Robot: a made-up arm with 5 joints.
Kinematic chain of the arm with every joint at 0, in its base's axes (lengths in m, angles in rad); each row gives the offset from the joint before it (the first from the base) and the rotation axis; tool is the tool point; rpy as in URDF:
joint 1: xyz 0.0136 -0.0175 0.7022 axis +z
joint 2: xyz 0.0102 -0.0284 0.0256 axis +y
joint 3: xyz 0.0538 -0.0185 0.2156 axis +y
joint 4: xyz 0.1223 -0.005 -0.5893 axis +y
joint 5: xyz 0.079 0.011 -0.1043 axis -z
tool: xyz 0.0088 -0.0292 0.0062 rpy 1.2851 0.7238 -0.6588
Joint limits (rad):
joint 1: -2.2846..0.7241
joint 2: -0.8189..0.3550
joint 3: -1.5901..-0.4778
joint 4: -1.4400..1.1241
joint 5: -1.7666..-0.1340
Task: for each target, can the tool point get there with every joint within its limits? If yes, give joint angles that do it. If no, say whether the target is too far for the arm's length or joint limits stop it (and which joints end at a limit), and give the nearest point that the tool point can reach.
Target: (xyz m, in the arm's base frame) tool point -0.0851 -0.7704 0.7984
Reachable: yes | joints -1.6250 -0.1610 -0.9719 0.4609 -0.6932
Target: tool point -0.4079 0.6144 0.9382
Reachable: no: joint limits stop it (at a limit: joint 1, joint 2, joint 3, joint 4, joint 5) | nearest point 0.3542 0.2482 1.0045 | short by 0.848 m
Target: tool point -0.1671 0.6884 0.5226
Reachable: no: joint limits stop it (at a limit: joint 1, joint 3, joint 4, joint 5) | nearest point 0.3571 0.2508 0.4571 | short by 0.686 m
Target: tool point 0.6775 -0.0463 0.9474
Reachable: yes | joints 0.0321 0.0320 -1.1635 -1.1325 -0.9707
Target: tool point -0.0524 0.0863 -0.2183
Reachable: no: joint limits stop it (at a limit: joint 1, joint 2, joint 3, joint 4, joint 5) | nearest point 0.2587 0.1637 0.1993 | short by 0.526 m
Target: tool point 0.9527 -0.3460 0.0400
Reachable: no: too far | nearest point 0.6386 -0.2361 0.3775 | short by 0.474 m
